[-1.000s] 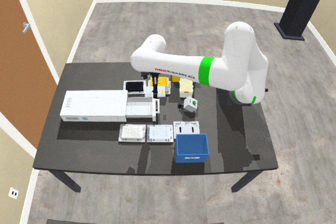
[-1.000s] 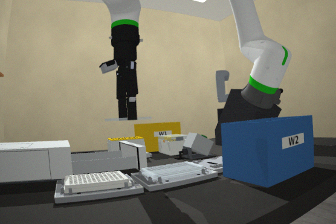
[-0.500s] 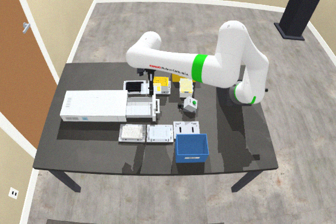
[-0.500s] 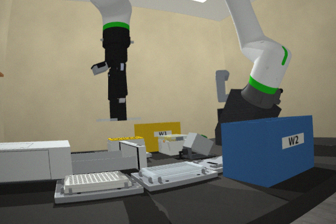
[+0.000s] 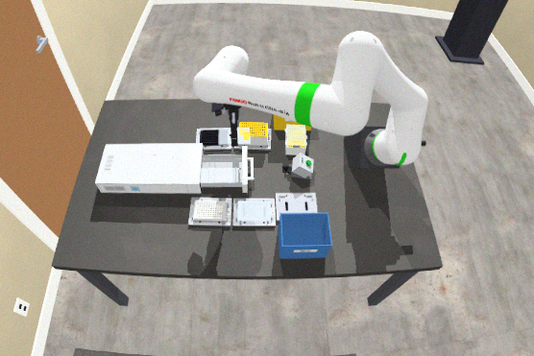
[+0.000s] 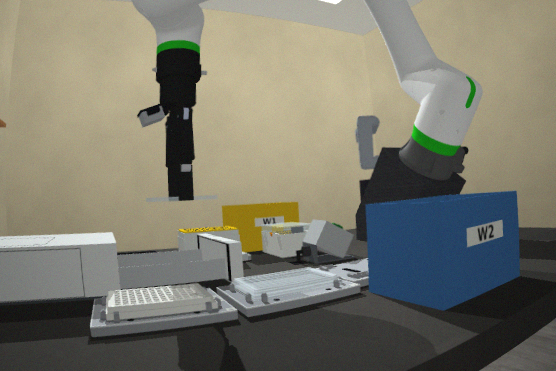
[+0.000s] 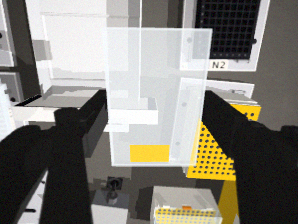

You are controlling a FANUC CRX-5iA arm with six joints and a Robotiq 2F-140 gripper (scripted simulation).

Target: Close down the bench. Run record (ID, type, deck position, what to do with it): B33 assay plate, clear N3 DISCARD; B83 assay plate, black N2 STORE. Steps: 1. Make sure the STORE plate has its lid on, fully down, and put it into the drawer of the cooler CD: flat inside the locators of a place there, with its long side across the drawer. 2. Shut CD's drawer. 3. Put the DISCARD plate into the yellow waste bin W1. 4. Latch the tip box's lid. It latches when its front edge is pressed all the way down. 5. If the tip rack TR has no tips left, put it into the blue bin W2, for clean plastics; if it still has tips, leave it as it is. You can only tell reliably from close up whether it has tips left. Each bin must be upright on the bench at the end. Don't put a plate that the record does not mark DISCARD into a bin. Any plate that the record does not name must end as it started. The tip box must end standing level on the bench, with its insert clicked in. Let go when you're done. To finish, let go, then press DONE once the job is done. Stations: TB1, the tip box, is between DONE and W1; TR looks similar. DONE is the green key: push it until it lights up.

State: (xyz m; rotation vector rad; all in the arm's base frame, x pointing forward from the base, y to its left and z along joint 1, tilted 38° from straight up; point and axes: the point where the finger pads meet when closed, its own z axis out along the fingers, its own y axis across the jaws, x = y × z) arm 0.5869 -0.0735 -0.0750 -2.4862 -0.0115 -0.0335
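Now: the black assay plate 150 mm below my hand, 100 mm to the right of it and 100 mm ahead of it. The rest, counted from my hand: cooler drawer 130 mm below, 90 mm to the left, 80 mm ahead; tip rack TR 110 mm to the right, 110 mm below, 90 mm behind; translucent plate lid 20 mm below.
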